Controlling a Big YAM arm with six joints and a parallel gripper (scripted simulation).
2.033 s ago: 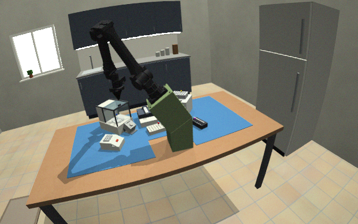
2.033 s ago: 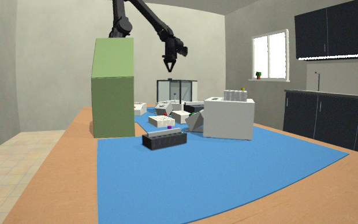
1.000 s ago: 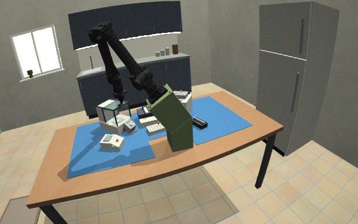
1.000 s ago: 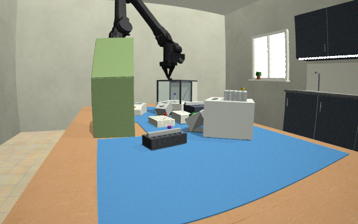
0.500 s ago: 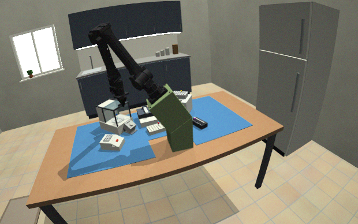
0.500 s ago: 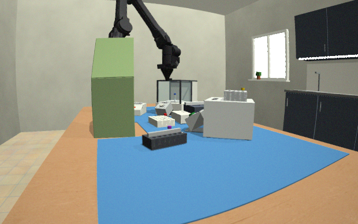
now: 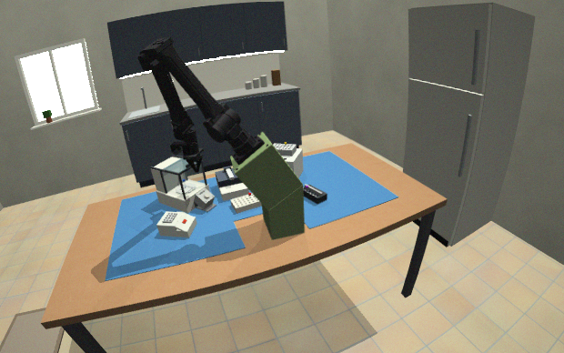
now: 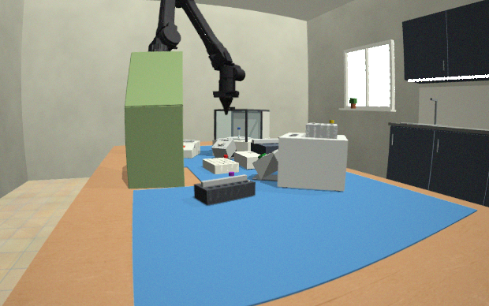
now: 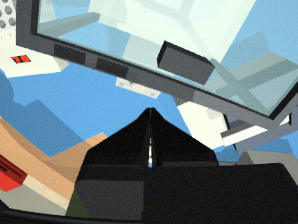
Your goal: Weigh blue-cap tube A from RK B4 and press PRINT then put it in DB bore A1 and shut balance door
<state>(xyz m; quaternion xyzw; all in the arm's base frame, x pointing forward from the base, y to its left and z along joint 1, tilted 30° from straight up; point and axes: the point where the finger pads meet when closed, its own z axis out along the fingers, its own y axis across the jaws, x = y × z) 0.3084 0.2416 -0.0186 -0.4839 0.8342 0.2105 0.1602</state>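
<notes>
Right now the white round key is 130 mm below my hand, 30 mm behind it and 20 mm to the right of it. From my hand the other things lie so: dark spectrophotometer 170 mm to the right, 130 mm below, 100 mm ahead; then dry block DB 160 mm below, 160 mm behind, 150 mm to the left; then tube rack RK 200 mm to the right, 180 mm below, 80 mm behind.
</notes>
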